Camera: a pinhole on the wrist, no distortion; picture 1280 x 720 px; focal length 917.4 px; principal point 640.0 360.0 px. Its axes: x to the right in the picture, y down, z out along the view. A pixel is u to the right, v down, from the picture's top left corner.
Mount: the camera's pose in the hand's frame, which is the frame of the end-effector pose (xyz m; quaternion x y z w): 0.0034 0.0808 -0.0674 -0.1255 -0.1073 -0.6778 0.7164
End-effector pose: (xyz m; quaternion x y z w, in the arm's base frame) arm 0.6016 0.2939 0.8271 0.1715 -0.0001 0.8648 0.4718
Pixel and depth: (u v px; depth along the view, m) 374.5 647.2 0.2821
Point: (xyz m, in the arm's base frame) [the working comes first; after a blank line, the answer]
In the camera's frame: -0.0816 0.0883 0.2821

0.3993 0.2001 1.0552
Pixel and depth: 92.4 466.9 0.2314
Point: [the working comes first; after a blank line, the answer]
In the camera's frame: -0.1381 0.0270 0.2314

0.3851 0.1384 0.9809
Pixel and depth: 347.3 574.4 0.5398
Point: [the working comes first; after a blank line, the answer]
In the camera's frame: -0.1722 0.1262 0.5398

0.3045 0.1005 1.2942
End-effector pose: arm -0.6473 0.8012 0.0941 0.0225 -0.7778 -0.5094 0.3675
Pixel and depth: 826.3 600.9 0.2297
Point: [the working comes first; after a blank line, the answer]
In the camera's frame: 0.0466 0.0603 0.2297

-0.7563 0.9538 0.1908
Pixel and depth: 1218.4 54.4 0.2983
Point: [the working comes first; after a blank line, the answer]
In the camera's frame: 0.1881 -0.0994 0.2983

-0.7565 1.0481 -0.0124
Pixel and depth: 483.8 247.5 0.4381
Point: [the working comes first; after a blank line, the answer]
In the camera's frame: -0.0746 -0.0537 0.4381

-0.7069 1.2121 0.2351
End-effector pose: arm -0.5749 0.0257 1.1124 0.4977 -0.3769 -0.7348 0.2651
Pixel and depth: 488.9 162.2 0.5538
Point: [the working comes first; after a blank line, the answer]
In the camera's frame: -0.0912 -0.1194 0.5538

-0.9304 0.0400 1.5459
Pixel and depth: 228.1 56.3 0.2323
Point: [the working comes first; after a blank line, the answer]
In the camera's frame: -0.1043 -0.0769 0.2323

-0.6565 -0.0258 1.3846
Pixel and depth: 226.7 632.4 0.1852
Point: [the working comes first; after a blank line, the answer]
In the camera's frame: -0.0834 0.0550 0.1852

-0.6656 -0.1227 1.2818
